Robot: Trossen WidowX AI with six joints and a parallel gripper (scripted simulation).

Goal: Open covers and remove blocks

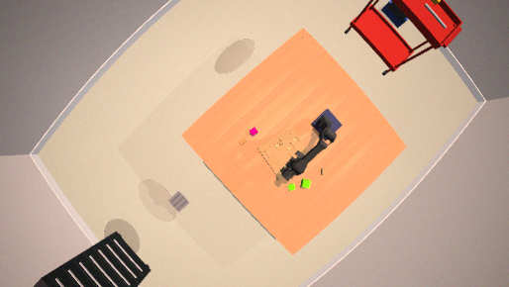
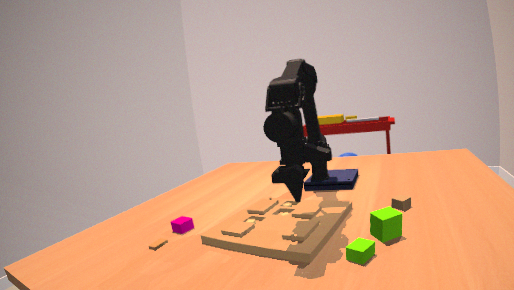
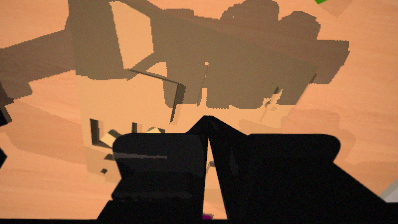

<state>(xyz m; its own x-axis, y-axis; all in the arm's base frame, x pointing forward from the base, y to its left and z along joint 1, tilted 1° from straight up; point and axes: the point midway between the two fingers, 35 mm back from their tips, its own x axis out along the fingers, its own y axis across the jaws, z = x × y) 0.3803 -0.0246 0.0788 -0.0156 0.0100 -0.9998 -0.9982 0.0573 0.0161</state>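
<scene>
The tan puzzle board lies 40 mm behind my gripper tip, 60 mm to the right of it and 60 mm below it. The rest, counted from my gripper tip: magenta block: 20 mm behind, 340 mm to the right, 70 mm below; small green block: 140 mm ahead, 140 mm to the left, 70 mm below; large green block: 50 mm ahead, 200 mm to the left, 50 mm below.
</scene>
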